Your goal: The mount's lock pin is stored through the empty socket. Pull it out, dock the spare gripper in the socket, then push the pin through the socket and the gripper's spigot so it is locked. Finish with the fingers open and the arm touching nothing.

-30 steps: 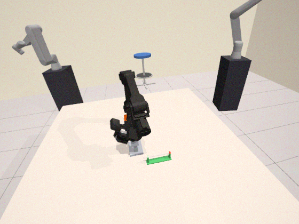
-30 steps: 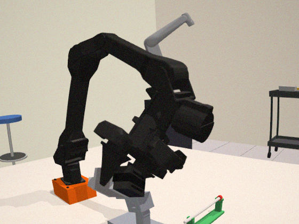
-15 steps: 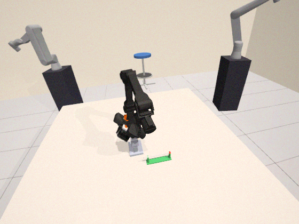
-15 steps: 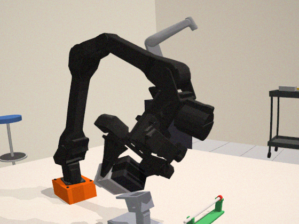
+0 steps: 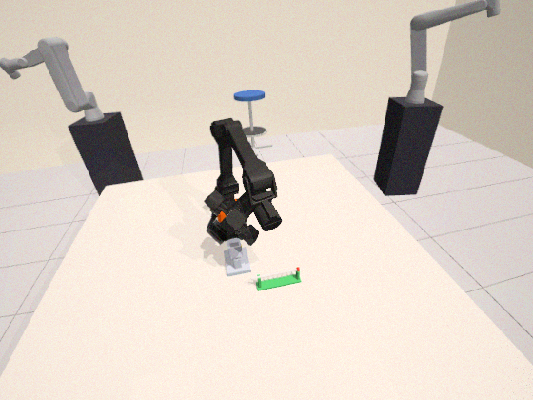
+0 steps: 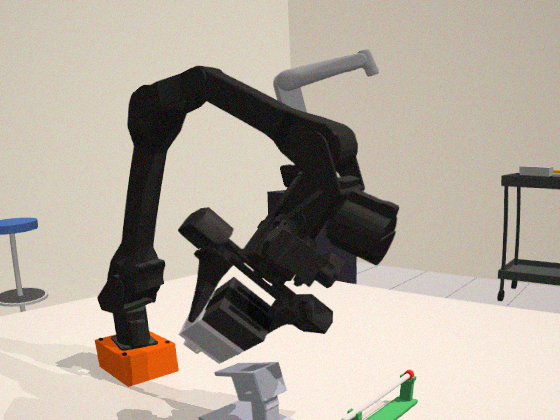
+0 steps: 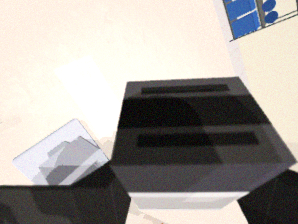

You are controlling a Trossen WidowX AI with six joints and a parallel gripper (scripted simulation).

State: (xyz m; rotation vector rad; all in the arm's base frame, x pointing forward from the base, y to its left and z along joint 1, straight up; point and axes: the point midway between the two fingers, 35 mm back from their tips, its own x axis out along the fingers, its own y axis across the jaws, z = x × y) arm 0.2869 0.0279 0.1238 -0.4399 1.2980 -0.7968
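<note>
Now: the grey mount 100 mm below my gripper tip, 50 mm to the left of it and 20 mm behind it. Also, from my gripper tip: green cradle (190 mm to the left, 130 mm below, 70 mm ahead); spare gripper (10 mm to the left, 10 mm behind, 10 mm above).
</note>
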